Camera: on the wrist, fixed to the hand. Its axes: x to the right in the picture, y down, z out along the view.
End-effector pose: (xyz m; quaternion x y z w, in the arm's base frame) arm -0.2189 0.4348 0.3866 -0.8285 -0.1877 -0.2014 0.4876
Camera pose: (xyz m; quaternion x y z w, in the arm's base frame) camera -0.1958 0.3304 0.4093 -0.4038 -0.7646 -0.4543 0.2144
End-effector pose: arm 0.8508 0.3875 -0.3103 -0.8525 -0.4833 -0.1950 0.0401
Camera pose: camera 0.8663 0.3552 -0.2071 0.2243 0.9644 0.1051 0.0924
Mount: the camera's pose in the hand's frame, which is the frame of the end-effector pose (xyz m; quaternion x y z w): 0.0193 0.0425 -0.0988 0.0495 -0.0375 -0.7360 0.6741
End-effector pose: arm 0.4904 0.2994 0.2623 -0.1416 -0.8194 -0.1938 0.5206
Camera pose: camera 0.5796 0.2916 0.3249 0.5261 -0.6857 -0.4679 0.1846
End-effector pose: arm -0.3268 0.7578 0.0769 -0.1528 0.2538 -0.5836 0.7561
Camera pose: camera -0.3445 0.7573 -0.0309 -0.2743 0.0014 -0.9567 0.0972
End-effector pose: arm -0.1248 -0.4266 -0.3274 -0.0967 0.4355 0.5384 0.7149
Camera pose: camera -0.2115 -0.4563 -0.3868 -0.3301 0.2222 -0.1812 0.8993
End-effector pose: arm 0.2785 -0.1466 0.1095 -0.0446 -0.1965 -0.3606 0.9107
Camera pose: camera 0.3521 -0.1497 0.0288 0.1461 -0.2173 -0.9020 0.3433
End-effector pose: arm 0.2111 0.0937 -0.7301 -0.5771 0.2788 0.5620 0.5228
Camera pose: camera 0.2118 -0.0044 -0.7782 -0.5473 -0.2286 0.0019 0.8051
